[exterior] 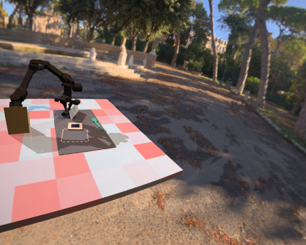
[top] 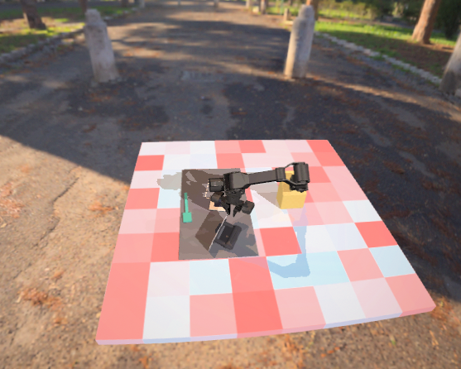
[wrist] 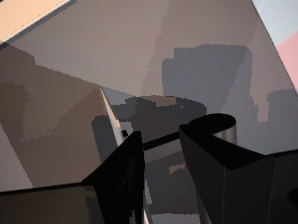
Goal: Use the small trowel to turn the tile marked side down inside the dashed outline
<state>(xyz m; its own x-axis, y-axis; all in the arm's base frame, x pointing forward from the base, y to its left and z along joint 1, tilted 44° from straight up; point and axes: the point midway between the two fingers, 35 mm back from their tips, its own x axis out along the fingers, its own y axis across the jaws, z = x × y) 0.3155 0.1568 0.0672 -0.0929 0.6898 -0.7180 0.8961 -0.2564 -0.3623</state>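
My gripper tip is now 3 cm short of the small trowel, 10 cm to the right of it and 3 cm above it. Round my gripper tip: grey mat (8 cm ahead, 13 cm to the right, 8 cm below); then green trowel-shaped tool (22 cm ahead, 10 cm to the right, 6 cm below); then tan tile (5 cm ahead, 14 cm to the right, 6 cm below).
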